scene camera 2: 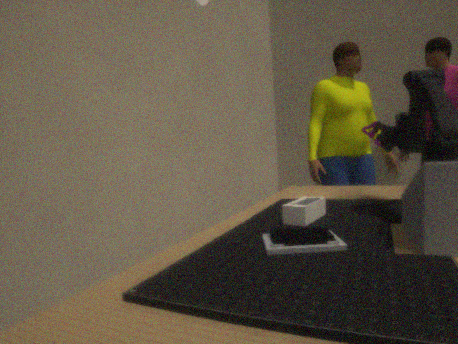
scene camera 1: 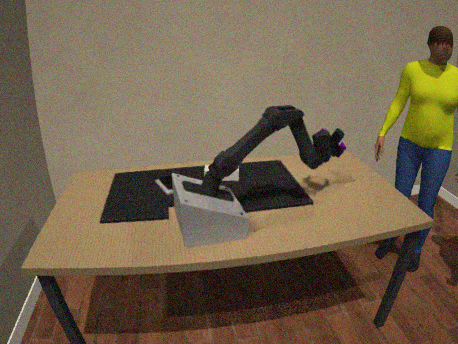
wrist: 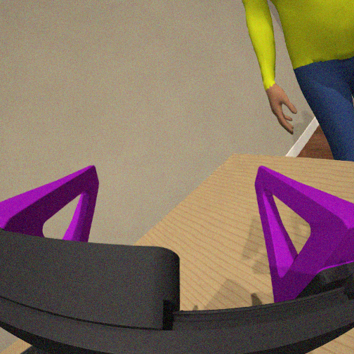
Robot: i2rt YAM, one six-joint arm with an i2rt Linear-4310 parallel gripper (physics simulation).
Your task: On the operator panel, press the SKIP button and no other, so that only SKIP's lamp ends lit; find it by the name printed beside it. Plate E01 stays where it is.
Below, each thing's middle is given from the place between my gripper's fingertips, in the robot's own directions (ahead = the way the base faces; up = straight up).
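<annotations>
Looking at the operator panel (scene camera 2: 293, 213), I find that my gripper is 230 mm short of the panel and 480 mm to the right of it, and also 220 mm above it.
</annotations>
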